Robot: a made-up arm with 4 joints. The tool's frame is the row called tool.
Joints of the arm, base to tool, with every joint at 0 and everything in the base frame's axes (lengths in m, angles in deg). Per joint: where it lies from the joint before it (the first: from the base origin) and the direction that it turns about. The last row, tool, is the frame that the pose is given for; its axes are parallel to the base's.
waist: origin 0.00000 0.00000 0.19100 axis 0 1 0
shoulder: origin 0.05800 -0.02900 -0.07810 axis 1 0 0
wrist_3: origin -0.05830 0.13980 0.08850 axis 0 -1 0
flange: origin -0.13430 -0.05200 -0.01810 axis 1 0 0
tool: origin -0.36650 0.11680 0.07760
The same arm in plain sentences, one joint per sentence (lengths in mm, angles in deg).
The arm has four revolute joints in a row. What follows holds with every joint at zero, and every direction is one of the base frame's. The first joint sits 191 mm along +z from the base frame's origin and rotates about +y. The second joint sits 58 mm along +x and 29 mm along -y and 78.1 mm along -z from the first joint and rotates about +x. The third joint sits 58.3 mm along -x and 139.8 mm along +y and 88.5 mm along +z from the second joint and rotates about -y. The fourth joint sits 134.3 mm along -x and 52 mm along -y and 18.1 mm along -z from the third joint and rotates about +x. The tool frame, which is the frame that the pose is given for, sits 366.5 mm along -x and 116.8 mm along +y and 77.6 mm along +z from the fourth joint; its axes are parallel to the base frame's.
